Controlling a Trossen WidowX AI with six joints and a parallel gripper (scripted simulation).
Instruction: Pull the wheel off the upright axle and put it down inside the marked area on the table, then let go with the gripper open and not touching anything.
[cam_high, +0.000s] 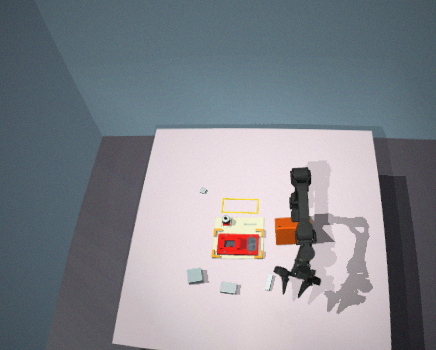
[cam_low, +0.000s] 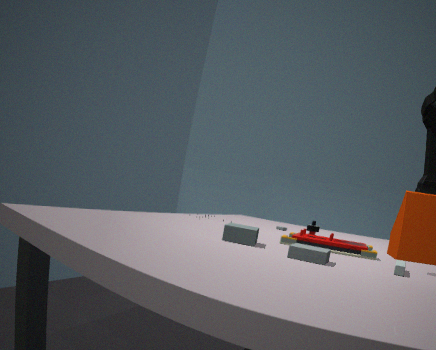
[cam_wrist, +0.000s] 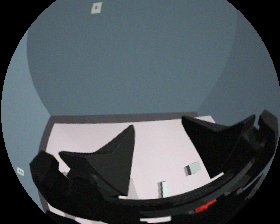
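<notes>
Now: the wheel 480 mm to the right of my gripper tip, 310 mm ahead of it and 260 mm below it. The rest, counted from my gripper tip: thin grey bar: 290 mm below, 160 mm to the right, 90 mm ahead; upright axle: 470 mm to the right, 310 mm ahead, 260 mm below.
</notes>
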